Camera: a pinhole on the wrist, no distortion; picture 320 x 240 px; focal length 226.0 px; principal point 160.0 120.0 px. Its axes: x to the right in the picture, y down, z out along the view. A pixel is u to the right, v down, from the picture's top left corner.
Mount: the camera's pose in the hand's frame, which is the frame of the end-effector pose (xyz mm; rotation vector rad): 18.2 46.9 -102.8 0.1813 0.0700 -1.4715
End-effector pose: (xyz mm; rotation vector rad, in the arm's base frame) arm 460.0 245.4 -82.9 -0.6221 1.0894 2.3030
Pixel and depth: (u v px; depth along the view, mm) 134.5 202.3 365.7
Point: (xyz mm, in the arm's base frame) 291.7 474.1 22.9
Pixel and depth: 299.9 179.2 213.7
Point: 457.5 398.5 -138.3
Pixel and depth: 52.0 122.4 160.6
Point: 386.6 247.4 8.7
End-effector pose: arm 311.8 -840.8 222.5 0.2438 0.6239 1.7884
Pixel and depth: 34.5 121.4 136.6
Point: 249.4 -844.5 310.9
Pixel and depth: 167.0 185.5 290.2
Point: 375.4 -707.4 366.1
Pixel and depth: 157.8 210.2 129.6
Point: 280.4 -781.0 254.3
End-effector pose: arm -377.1 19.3 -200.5 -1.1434 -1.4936 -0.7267
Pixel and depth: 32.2 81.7 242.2
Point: -308.6 191.5 -305.8
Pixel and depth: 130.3 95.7 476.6
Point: -495.3 341.8 -361.6
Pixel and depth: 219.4 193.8 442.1
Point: -613.0 305.1 -124.5
